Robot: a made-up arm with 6 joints. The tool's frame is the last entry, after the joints.
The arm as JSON. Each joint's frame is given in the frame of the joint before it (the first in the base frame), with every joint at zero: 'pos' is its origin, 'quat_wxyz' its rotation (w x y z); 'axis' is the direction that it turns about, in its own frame. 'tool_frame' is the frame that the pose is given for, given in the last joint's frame.
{
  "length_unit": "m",
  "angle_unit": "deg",
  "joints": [
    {
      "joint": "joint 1",
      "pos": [
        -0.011,
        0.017,
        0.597
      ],
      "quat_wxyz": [
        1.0,
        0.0,
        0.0,
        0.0
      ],
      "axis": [
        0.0,
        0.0,
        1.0
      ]
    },
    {
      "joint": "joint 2",
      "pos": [
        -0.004,
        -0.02,
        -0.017
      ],
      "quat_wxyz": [
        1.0,
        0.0,
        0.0,
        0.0
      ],
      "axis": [
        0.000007,
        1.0,
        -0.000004
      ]
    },
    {
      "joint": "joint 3",
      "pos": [
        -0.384,
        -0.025,
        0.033
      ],
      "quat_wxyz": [
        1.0,
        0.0,
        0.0,
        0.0
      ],
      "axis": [
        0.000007,
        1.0,
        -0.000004
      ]
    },
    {
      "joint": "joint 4",
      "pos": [
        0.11,
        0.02,
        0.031
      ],
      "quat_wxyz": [
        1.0,
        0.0,
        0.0,
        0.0
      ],
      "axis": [
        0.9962,
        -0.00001,
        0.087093
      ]
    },
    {
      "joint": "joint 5",
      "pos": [
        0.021,
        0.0,
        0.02
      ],
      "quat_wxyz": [
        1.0,
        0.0,
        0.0,
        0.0
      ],
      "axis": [
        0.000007,
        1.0,
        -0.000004
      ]
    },
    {
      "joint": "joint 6",
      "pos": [
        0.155,
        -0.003,
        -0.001
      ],
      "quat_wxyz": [
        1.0,
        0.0,
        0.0,
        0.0
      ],
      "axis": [
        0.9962,
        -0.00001,
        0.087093
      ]
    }
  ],
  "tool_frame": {
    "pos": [
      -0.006,
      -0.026,
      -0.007
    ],
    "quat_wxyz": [
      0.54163,
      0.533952,
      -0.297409,
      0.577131
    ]
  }
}
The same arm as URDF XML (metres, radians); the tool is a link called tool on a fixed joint. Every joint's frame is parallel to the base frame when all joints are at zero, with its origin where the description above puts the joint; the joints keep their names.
<robot name="arm">
  <link name="base_link"/>
  <link name="link1"/>
  <link name="link2"/>
  <link name="link3"/>
  <link name="link4"/>
  <link name="link5"/>
  <link name="link6"/>
  <link name="tool"/>
  <joint name="joint 1" type="continuous">
    <parent link="base_link"/>
    <child link="link1"/>
    <origin xyz="-0.011 0.017 0.597"/>
    <axis xyz="0 0 1"/>
  </joint>
  <joint name="joint 2" type="continuous">
    <parent link="link1"/>
    <child link="link2"/>
    <origin xyz="-0.004 -0.02 -0.017"/>
    <axis xyz="0 1 0"/>
  </joint>
  <joint name="joint 3" type="continuous">
    <parent link="link2"/>
    <child link="link3"/>
    <origin xyz="-0.384 -0.025 0.033"/>
    <axis xyz="0 1 0"/>
  </joint>
  <joint name="joint 4" type="continuous">
    <parent link="link3"/>
    <child link="link4"/>
    <origin xyz="0.11 0.02 0.031"/>
    <axis xyz="0.9962 0 0.0871"/>
  </joint>
  <joint name="joint 5" type="continuous">
    <parent link="link4"/>
    <child link="link5"/>
    <origin xyz="0.021 0 0.02"/>
    <axis xyz="0 1 0"/>
  </joint>
  <joint name="joint 6" type="continuous">
    <parent link="link5"/>
    <child link="link6"/>
    <origin xyz="0.155 -0.003 -0.001"/>
    <axis xyz="0.9962 0 0.0871"/>
  </joint>
  <joint name="tool_fixed" type="fixed">
    <parent link="link6"/>
    <child link="tool"/>
    <origin xyz="-0.006 -0.026 -0.007" rpy="0.749 -1.2182 1.099"/>
  </joint>
</robot>

